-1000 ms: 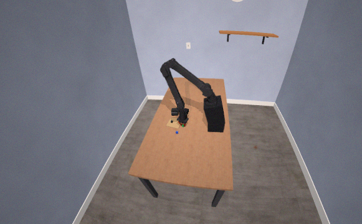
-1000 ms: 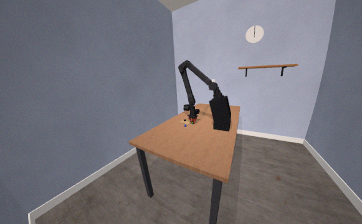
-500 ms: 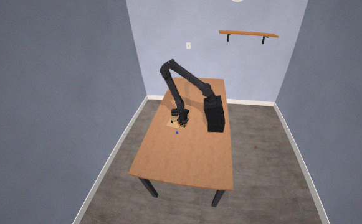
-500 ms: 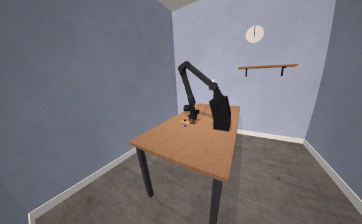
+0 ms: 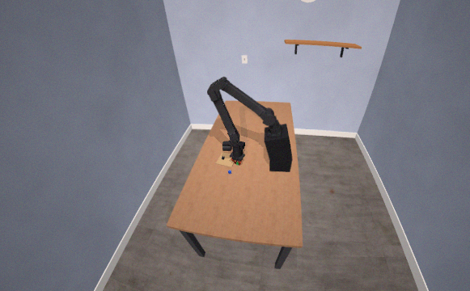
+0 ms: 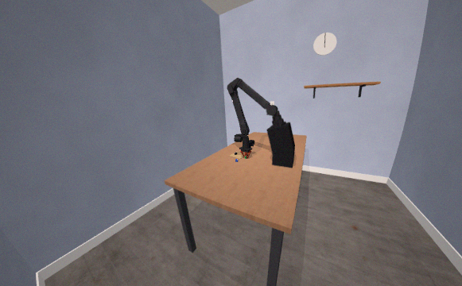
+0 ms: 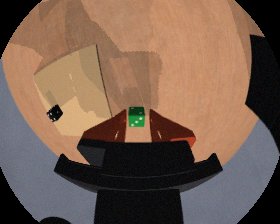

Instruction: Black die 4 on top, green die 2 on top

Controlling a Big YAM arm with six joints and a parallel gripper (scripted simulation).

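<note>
Now: hand right at the green die. From my hand the other things lie so: black die 14 cm ahead, 2 cm to the right; blue die 3 cm ahead, 10 cm to the left; tan mat 11 cm ahead, 3 cm to the right, 1 cm below.
</note>
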